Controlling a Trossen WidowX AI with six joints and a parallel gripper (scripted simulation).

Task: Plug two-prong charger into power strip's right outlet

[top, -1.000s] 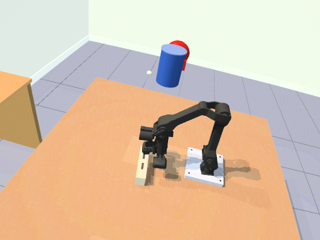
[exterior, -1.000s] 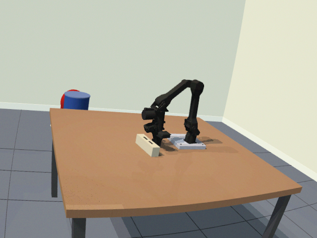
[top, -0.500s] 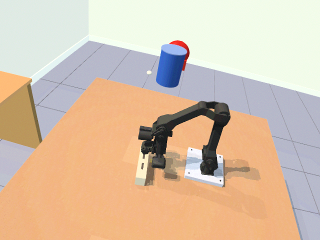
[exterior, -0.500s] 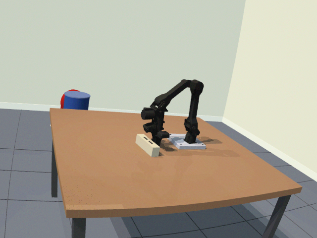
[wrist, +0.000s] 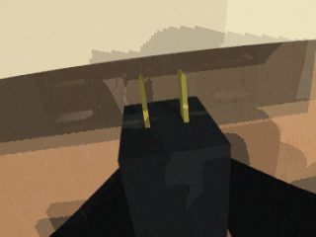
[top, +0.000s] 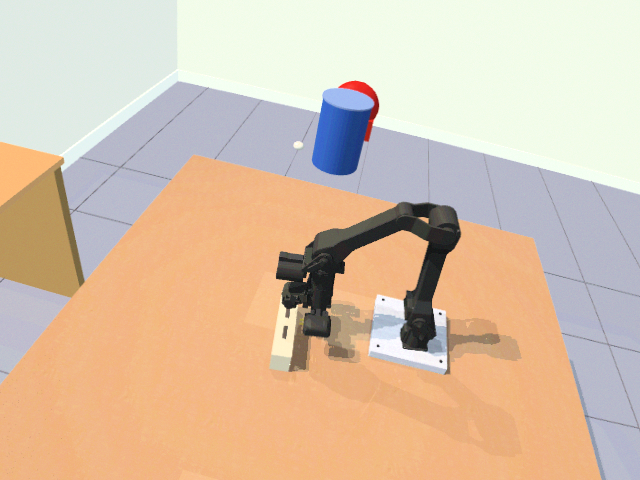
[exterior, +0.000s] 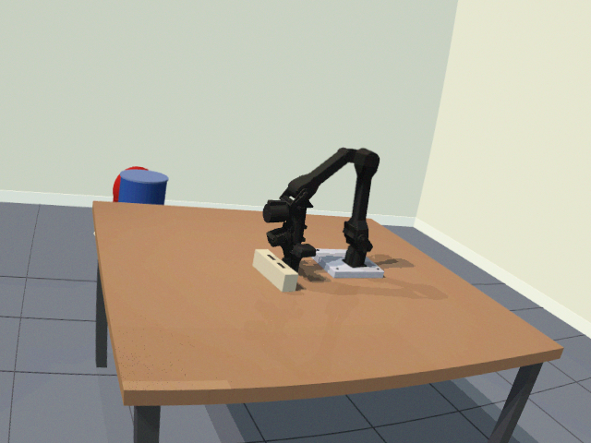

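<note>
Now: the black two-prong charger 2 cm ahead of my gripper tip and 1 cm above it.
</note>
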